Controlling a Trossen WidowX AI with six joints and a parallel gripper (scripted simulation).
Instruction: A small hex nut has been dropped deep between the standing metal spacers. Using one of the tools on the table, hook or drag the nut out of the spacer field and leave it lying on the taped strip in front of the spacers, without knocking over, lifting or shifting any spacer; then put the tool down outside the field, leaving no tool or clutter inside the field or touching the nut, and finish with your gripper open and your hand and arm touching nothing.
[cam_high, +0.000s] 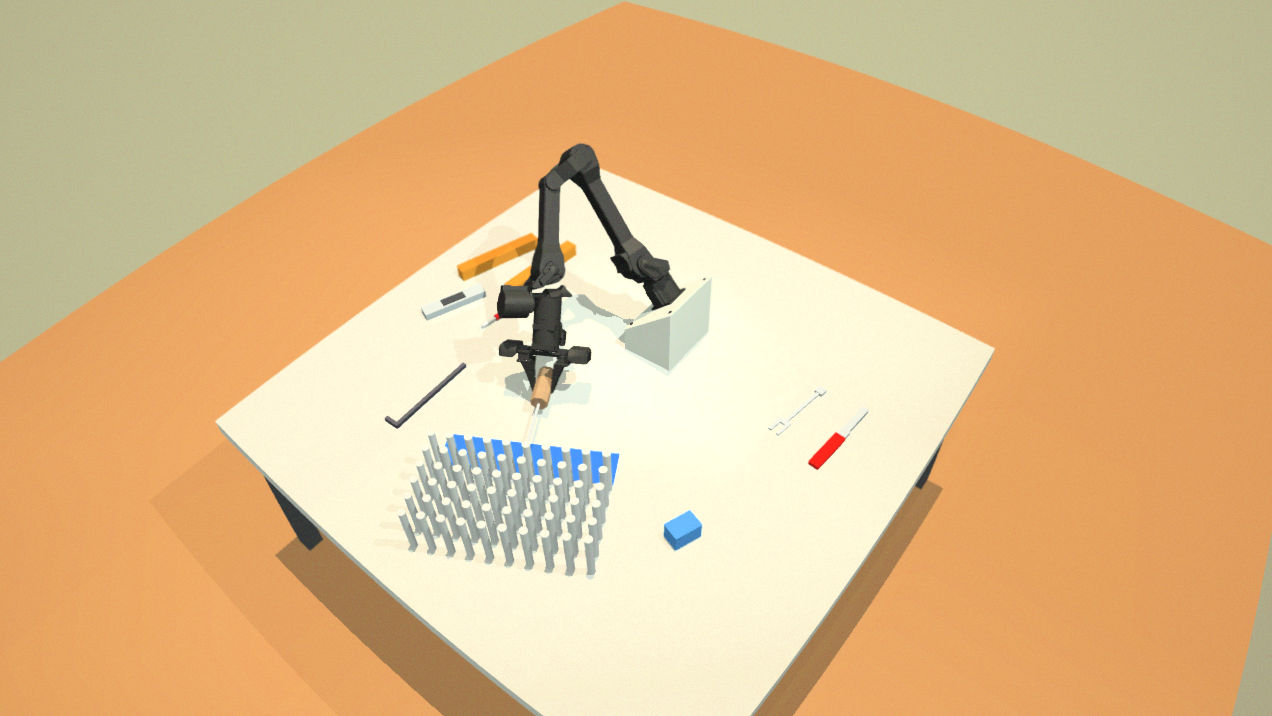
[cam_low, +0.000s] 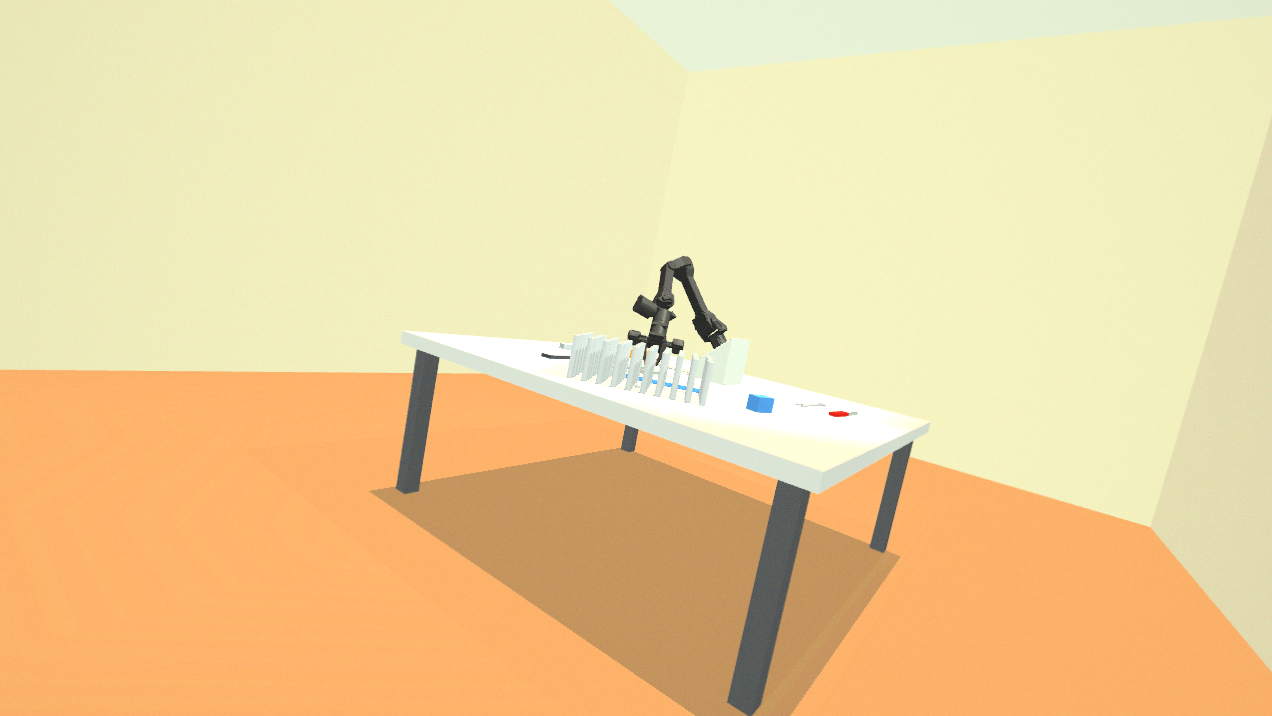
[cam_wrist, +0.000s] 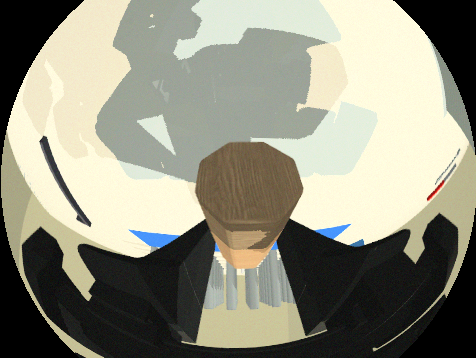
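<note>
The blue taped strip lies 14 cm ahead of my gripper tip, 7 cm to the left of it and 3 cm below it. Also, from my gripper tip: grey tool (13 cm behind, 38 cm to the right, 2 cm below); then hook tool (9 cm ahead, 4 cm to the left); then hex nut (30 cm ahead, 14 cm to the left, 3 cm below).
</note>
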